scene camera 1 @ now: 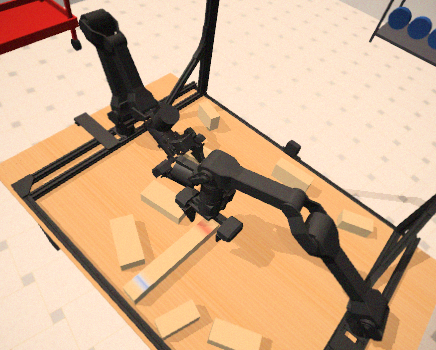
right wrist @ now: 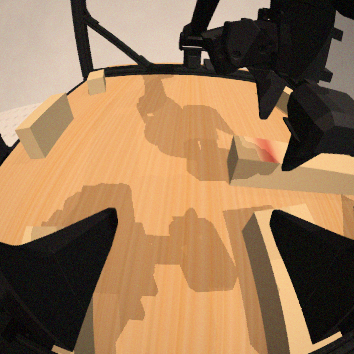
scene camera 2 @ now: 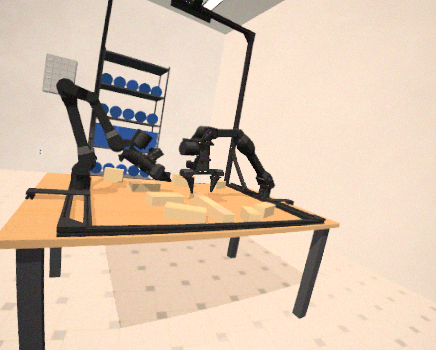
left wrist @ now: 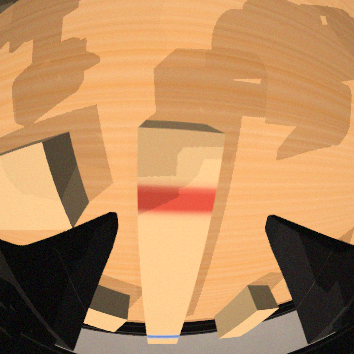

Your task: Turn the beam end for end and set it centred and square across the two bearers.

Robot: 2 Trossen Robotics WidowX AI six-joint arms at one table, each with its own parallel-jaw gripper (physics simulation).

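Pixels of known places: left gripper, between the fingertips: [scene camera 1: 204, 231] [right wrist: 273, 140] [scene camera 2: 201, 192] [left wrist: 194, 222]; right gripper, between the fingertips: [right wrist: 196, 217] [scene camera 2: 167, 179]; left arm's base, origin of its link: [scene camera 1: 358, 325] [right wrist: 191, 66] [scene camera 2: 263, 196]; right arm's base, origin of its link: [scene camera 1: 125, 130] [scene camera 2: 79, 188].
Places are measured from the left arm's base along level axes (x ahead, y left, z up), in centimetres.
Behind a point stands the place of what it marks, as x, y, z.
The long pale beam [scene camera 1: 170, 262] {45.6, 22.5, 2.5} [scene camera 2: 214, 207] {48.8, 27.5, 2.4} [left wrist: 172, 260] {46.3, 13.8, 2.5} [right wrist: 320, 176] {48.8, 17.1, 1.2} lies on the table, slanting in scene camera 1. Its red-banded end is under my left gripper, its blue-banded end near the lower-left frame rail. My left gripper [scene camera 1: 205, 228] {45.3, 9.9, 3.2} [scene camera 2: 201, 193] {45.3, 9.9, 3.2} [left wrist: 194, 222] {45.3, 9.9, 3.2} [right wrist: 273, 140] {45.3, 9.9, 3.2} is open, its fingers apart on either side above the red end. My right gripper [scene camera 2: 167, 177] {57.8, 0.0, 6.1} [right wrist: 196, 217] {57.8, 0.0, 6.1} is open above the table; the left arm partly hides it in scene camera 1. Several similar pale blocks lie around; I cannot tell which two are the bearers.
Pale blocks [scene camera 1: 127, 240] {58.2, 26.0, 1.9} [scene camera 1: 161, 200] {61.2, 11.1, 1.9} lie left of the beam, others [scene camera 1: 177, 318] {34.6, 30.8, 2.5} [scene camera 1: 235, 336] {22.0, 24.5, 2.8} below it. More blocks [scene camera 1: 292, 172] {39.1, -25.0, 4.4} [scene camera 1: 356, 223] {14.6, -25.1, 2.5} [scene camera 1: 207, 116] {75.2, -23.8, 3.5} stand toward the far rail. A black frame [scene camera 2: 190, 227] {62.3, 38.0, -0.3} edges the table.
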